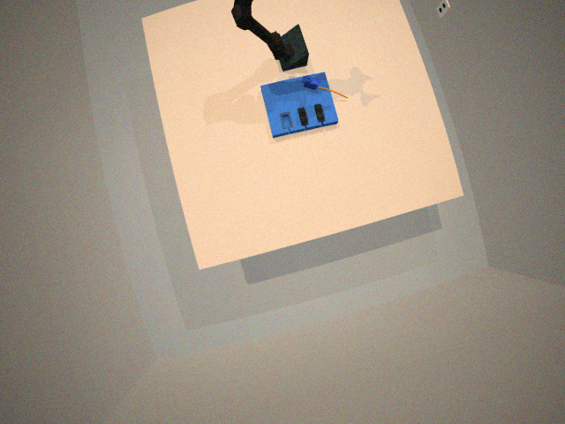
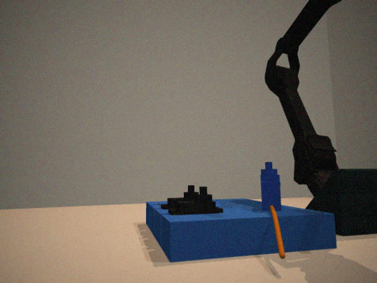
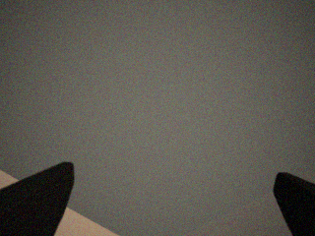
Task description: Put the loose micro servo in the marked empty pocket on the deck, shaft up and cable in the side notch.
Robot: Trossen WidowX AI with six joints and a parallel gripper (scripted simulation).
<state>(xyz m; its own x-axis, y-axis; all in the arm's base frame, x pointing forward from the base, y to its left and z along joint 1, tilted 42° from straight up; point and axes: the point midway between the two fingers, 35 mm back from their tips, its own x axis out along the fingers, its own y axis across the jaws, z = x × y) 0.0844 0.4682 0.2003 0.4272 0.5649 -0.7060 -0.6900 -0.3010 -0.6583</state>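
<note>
Now: gripper tip 490 mm above the blue deck, 290 mm to the left of it and 160 mm short of it.
</note>
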